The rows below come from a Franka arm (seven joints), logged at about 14 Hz.
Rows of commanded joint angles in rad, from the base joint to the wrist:
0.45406, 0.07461, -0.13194, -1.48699, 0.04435, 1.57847, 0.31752
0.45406, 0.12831, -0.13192, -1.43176, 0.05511, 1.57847, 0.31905
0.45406, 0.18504, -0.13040, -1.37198, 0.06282, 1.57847, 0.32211
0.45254, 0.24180, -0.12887, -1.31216, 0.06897, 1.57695, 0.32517
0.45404, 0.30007, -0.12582, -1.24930, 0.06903, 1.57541, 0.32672
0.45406, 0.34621, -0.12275, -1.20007, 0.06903, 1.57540, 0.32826
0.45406, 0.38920, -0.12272, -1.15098, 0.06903, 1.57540, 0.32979
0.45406, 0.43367, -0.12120, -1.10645, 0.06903, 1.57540, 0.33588
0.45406, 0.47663, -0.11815, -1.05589, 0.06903, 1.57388, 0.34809
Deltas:
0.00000, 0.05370, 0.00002, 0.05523, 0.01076, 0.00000, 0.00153
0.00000, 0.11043, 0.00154, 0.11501, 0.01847, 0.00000, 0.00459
-0.00152, 0.16719, 0.00307, 0.17483, 0.02462, -0.00152, 0.00765
-0.00002, 0.22546, 0.00612, 0.23769, 0.02468, -0.00306, 0.00920
0.00000, 0.27160, 0.00919, 0.28692, 0.02468, -0.00307, 0.01074
0.00000, 0.31459, 0.00922, 0.33601, 0.02468, -0.00307, 0.01227
0.00000, 0.35906, 0.01074, 0.38054, 0.02468, -0.00307, 0.01836
0.00000, 0.40202, 0.01379, 0.43110, 0.02468, -0.00459, 0.03057

